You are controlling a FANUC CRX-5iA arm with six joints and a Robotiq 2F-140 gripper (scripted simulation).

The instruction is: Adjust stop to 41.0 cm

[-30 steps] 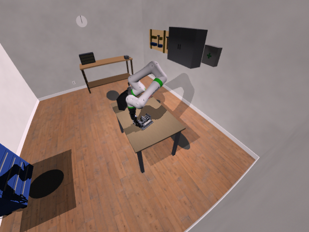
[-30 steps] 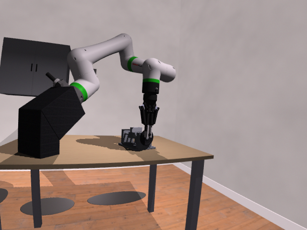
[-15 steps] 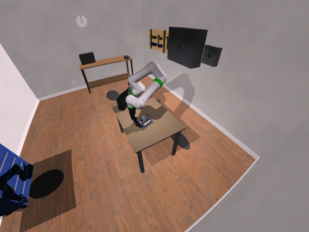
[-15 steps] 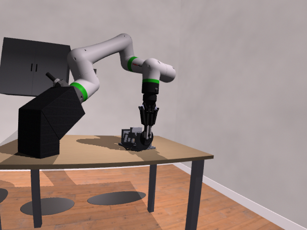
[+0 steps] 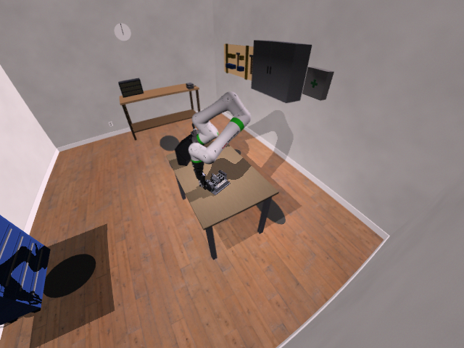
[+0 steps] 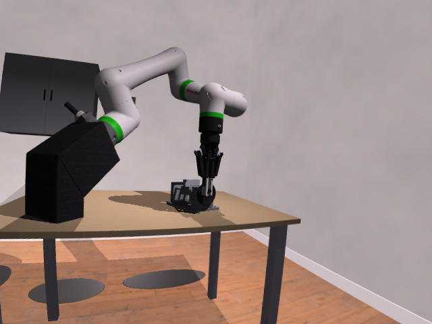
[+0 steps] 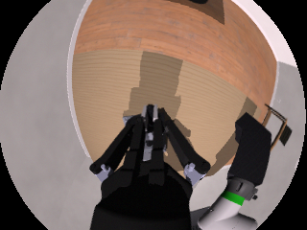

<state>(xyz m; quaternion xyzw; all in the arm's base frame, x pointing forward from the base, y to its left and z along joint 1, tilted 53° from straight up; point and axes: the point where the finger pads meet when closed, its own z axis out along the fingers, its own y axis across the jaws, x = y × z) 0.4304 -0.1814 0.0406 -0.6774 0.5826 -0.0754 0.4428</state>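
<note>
My hand is 150 mm to the right of the grey stop, 20 mm past it and 20 mm above it. The rest, counted from my hand: black handwheel (20 mm to the left, 20 mm below).
</note>
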